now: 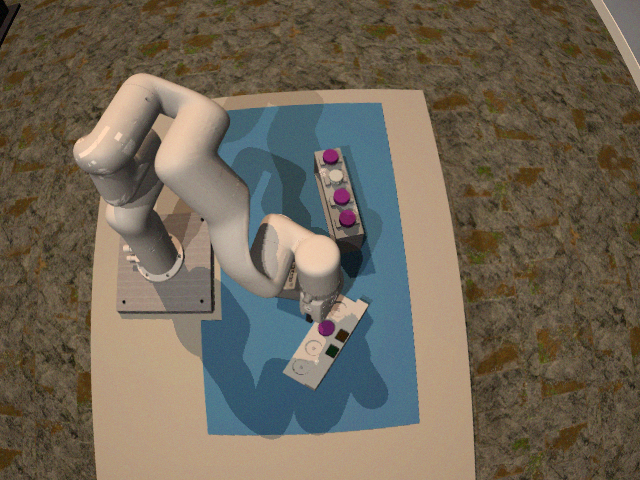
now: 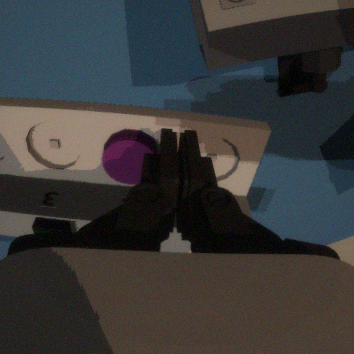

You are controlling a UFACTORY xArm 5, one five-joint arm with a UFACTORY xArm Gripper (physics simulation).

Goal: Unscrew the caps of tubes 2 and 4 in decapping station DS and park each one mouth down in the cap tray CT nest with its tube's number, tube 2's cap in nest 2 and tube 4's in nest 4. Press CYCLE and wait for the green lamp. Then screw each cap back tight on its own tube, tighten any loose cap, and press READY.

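Places are measured from the arm's base along level axes (x back, y up, z left), in metres.
Pixels of known places: gripper, fingertip midpoint: (image 2: 175, 155); arm's base at its link origin: (image 1: 159, 257).
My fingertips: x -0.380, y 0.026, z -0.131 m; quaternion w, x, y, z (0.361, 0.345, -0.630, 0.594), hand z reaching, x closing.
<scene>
For each thing: its top centre in the pictures, then the offset to it from my fingertips. "pt": a spot on its surface instead. Level surfaces: height alone.
- purple cap at its top centre: (image 2: 129, 163) (image 1: 326, 327) dx -0.009, dy -0.024, dz -0.035 m
- white cap tray at a spot on its surface: (image 2: 255, 131) pt dx -0.026, dy -0.033, dz +0.043 m
- grey decapping station at a spot on its surface: (image 1: 349, 238) pt dx -0.061, dy +0.038, dz +0.145 m
- white round top at its surface level: dy +0.075 m
- brown square at a spot on its surface: (image 1: 341, 335) pt dx -0.039, dy +0.010, dz -0.061 m
- dark green square at a spot on its surface: (image 1: 331, 350) pt dx -0.017, dy +0.010, dz -0.093 m
- grey box at its top centre: (image 1: 291, 261) dx +0.063, dy +0.040, dz +0.095 m
- blue mat at its surface level: dy -0.044 m
A purple cap (image 1: 326, 328) (image 2: 129, 159) sits in nest 2 of the white cap tray (image 1: 356, 312) (image 2: 255, 131), its closed purple face up. The nest marked 3 and another visible nest farther along are empty. My gripper (image 1: 309, 317) (image 2: 175, 155) is shut and empty above the tray, just beside the cap, between it and the end nest, which the fingers partly hide. The grey decapping station (image 1: 349, 238) holds a row of four tubes. Three show purple caps (image 1: 330, 156) (image 1: 341, 196) (image 1: 347, 218); the second position shows a white round top (image 1: 336, 176).
A brown square (image 1: 341, 335) and a dark green square (image 1: 331, 350) sit along the tray's edge. A grey box (image 1: 290, 279) (image 2: 270, 37), partly hidden under the arm, stands close to the tray. The blue mat (image 1: 361, 124) lies under these things.
</scene>
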